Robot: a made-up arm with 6 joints.
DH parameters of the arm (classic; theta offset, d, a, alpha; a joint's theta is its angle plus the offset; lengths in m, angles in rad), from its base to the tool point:
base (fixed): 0 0.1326 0.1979 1.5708
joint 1: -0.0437 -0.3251 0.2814 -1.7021
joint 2: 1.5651 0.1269 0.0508 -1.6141
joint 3: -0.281 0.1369 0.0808 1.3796
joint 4: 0 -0.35 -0.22 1.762
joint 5: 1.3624 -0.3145 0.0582 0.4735
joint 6: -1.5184 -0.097 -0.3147 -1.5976
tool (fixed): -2.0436 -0.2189 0 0
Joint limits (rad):
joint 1: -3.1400..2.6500
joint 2: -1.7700..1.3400
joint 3: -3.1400..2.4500
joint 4: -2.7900..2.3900
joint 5: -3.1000..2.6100
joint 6: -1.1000..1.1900
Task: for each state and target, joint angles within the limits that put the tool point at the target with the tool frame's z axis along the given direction. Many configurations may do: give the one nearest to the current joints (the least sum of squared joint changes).
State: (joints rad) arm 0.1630 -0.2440 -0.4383 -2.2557 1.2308 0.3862
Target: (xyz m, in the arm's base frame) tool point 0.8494 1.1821 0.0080 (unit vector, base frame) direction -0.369 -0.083 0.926
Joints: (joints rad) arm -0.3874 -0.6265 -0.6624 -2.3223 0.8250 -0.3396
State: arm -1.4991 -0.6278 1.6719 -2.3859 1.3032 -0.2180
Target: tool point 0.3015 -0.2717 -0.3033 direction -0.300 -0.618 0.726
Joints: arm -1.6078 0.1040 2.2843 -2.0050 2.1845 -0.3363
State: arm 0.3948 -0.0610 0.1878 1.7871 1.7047 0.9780
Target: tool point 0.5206 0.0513 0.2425 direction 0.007 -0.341 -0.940
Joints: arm -0.2355 -0.0797 0.7921 2.0869 1.9643 1.1497
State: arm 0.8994 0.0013 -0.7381 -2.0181 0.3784 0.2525
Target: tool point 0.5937 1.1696 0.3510 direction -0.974 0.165 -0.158
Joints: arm 0.6636 -0.1825 -0.4933 -2.2590 0.7705 0.3418
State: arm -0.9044 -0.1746 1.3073 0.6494 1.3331 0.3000
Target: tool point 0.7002 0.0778 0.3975 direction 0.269 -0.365 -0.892
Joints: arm -1.3078 -0.9502 1.8877 1.2104 0.7286 0.5821
